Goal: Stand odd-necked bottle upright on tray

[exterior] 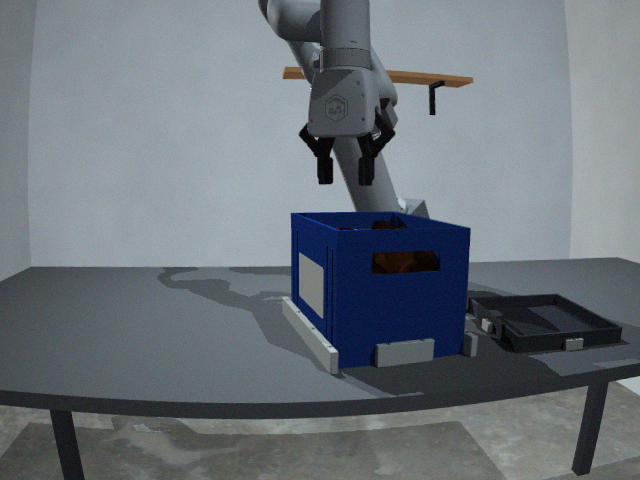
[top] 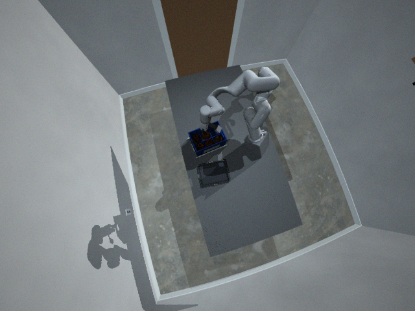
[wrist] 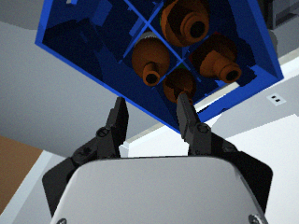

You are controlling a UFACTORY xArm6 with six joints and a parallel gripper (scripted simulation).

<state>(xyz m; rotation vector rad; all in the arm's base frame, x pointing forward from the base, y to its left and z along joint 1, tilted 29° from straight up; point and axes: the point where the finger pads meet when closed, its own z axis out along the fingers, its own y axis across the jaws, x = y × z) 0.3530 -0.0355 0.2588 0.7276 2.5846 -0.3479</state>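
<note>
My gripper is now 16 cm above the bottle. Round my hand: blue crate (4 cm to the left, 16 cm below); then dark tray (1 cm ahead, 33 cm to the left, 23 cm below).
</note>
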